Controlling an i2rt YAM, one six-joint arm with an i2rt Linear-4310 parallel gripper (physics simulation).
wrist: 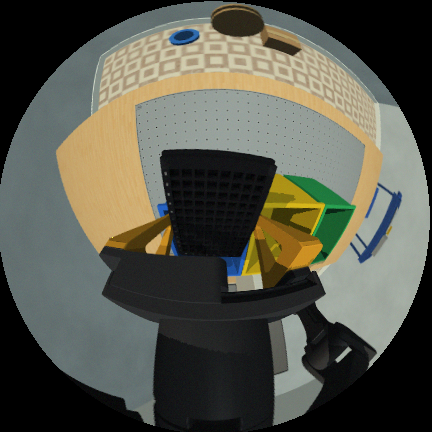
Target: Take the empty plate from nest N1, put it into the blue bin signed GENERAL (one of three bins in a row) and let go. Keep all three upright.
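Places are measured from the arm's base along level axes (x ahead, y left, z up), in metres.
Pixels of known places: gripper, fingertip midpoint: [213,217].
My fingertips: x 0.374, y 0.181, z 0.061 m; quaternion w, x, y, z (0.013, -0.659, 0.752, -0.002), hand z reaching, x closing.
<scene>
Behind a point stands the place of what it marks.
My gripper [213,217] @[y 0.181, x 0.374, z 0.061 m] is shut on a black plate with a grid of square wells; its orange fingers are at the two long sides. The plate [217,187] @[y 0.172, x 0.414, z 0.081 m] is held above the bins, and its wells look empty. The blue bin [233,265] @[y 0.158, x 0.199, z 0.008 m] is mostly hidden behind the plate; parts of it show at the plate's left edge and below its lower end. The yellow bin [290,194] @[y 0.050, x 0.357, z -0.009 m] stands directly right of the blue bin, partly covered by the right finger. The green bin [320,192] @[y -0.052, x 0.348, z -0.031 m] stands right of the yellow one. The visible bins look upright. The GENERAL sign and nest N1 do not show.
A grey perforated board [215,117] @[y 0.161, x 0.507, z -0.149 m] lies on the wooden table [90,175] @[y 0.653, x 0.476, z -0.162 m]. Beyond the table are a patterned rug [195,62], a blue round object [184,36], a round brown piece [237,21] and a wooden box [281,41]. A blue frame [386,227] stands off the right edge.
</scene>
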